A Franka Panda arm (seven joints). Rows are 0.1 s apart.
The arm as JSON. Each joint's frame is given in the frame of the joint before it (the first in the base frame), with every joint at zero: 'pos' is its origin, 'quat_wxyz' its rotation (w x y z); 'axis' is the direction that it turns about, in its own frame. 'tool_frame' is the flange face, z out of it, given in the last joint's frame.
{
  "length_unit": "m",
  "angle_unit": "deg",
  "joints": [
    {
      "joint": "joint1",
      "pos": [
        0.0,
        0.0,
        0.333
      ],
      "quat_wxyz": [
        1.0,
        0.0,
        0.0,
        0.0
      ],
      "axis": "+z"
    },
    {
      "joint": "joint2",
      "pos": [
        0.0,
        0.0,
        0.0
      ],
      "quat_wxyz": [
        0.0,
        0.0,
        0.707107,
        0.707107
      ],
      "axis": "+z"
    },
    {
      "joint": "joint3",
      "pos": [
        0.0,
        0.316,
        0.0
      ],
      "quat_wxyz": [
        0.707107,
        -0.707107,
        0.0,
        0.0
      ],
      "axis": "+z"
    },
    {
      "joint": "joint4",
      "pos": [
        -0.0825,
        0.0,
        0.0
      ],
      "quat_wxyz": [
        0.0,
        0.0,
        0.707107,
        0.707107
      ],
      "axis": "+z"
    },
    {
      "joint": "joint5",
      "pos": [
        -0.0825,
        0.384,
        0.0
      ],
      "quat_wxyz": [
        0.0,
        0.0,
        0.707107,
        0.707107
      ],
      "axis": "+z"
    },
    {
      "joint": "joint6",
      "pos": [
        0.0,
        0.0,
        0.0
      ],
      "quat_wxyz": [
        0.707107,
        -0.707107,
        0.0,
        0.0
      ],
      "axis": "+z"
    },
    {
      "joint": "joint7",
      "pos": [
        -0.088,
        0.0,
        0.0
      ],
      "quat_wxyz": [
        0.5,
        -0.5,
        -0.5,
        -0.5
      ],
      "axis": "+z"
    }
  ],
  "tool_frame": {
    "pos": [
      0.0,
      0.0,
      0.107
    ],
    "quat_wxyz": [
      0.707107,
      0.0,
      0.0,
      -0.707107
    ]
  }
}
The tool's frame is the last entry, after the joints.
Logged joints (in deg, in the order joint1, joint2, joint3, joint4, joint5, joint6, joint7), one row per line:
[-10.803, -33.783, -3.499, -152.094, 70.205, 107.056, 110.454]
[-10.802, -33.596, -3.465, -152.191, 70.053, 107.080, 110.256]
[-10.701, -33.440, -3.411, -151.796, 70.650, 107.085, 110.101]
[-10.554, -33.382, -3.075, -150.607, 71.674, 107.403, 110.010]
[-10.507, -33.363, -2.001, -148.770, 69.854, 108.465, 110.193]
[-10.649, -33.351, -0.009, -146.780, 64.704, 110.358, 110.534]
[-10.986, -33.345, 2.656, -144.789, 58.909, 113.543, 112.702]
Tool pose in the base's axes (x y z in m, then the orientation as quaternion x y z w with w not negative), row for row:
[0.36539, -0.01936, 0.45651, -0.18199, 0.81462, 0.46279, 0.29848]
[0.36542, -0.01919, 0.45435, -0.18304, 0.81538, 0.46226, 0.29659]
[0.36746, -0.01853, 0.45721, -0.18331, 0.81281, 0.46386, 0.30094]
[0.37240, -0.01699, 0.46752, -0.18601, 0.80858, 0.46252, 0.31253]
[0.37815, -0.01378, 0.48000, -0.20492, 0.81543, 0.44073, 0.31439]
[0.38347, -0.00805, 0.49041, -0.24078, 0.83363, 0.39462, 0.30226]
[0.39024, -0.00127, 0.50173, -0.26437, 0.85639, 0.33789, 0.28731]
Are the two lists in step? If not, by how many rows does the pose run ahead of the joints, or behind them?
They are in step.
